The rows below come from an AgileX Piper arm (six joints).
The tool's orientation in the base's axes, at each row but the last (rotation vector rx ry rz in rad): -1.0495 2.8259 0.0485; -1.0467 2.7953 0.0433; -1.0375 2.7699 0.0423; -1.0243 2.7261 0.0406; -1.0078 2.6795 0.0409; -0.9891 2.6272 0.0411; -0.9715 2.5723 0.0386
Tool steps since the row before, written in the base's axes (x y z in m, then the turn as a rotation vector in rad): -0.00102 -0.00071 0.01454 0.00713 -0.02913 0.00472; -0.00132 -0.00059 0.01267 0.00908 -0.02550 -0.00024; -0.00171 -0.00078 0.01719 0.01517 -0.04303 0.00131; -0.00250 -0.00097 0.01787 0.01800 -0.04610 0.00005; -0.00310 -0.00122 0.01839 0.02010 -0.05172 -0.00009; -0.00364 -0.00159 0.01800 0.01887 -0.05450 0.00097; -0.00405 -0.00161 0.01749 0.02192 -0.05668 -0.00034
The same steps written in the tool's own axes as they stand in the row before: -0.00066 -0.00008 -0.01458 0.01291 -0.02680 -0.00607; -0.00061 0.00007 -0.01274 0.00987 -0.02520 -0.00061; -0.00134 -0.00011 -0.01724 0.01646 -0.04248 -0.00274; -0.00152 -0.00007 -0.01801 0.01666 -0.04658 -0.00127; -0.00190 -0.00021 -0.01859 0.01880 -0.05219 -0.00130; -0.00213 -0.00045 -0.01830 0.02110 -0.05360 -0.00306; -0.00263 -0.00054 -0.01782 0.02087 -0.05707 -0.00114
